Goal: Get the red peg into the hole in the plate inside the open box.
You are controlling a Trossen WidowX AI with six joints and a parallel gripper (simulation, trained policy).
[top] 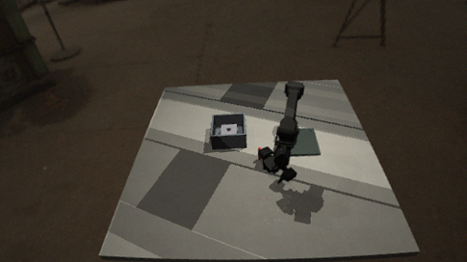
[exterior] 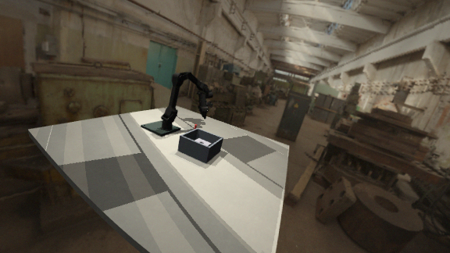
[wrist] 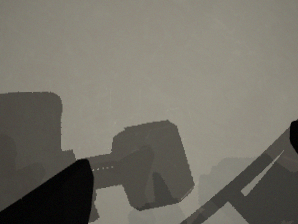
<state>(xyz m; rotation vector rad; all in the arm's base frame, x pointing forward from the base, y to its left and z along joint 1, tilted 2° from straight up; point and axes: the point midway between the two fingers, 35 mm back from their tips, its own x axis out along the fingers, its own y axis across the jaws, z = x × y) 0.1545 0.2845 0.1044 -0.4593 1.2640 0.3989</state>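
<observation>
My gripper tip is 2 cm short of the red peg, 19 cm to the left of it and 5 cm above it. Round my gripper tip: pale plate (15 cm ahead, 39 cm to the right, 4 cm below); dark box (15 cm ahead, 39 cm to the right, 6 cm below).
</observation>
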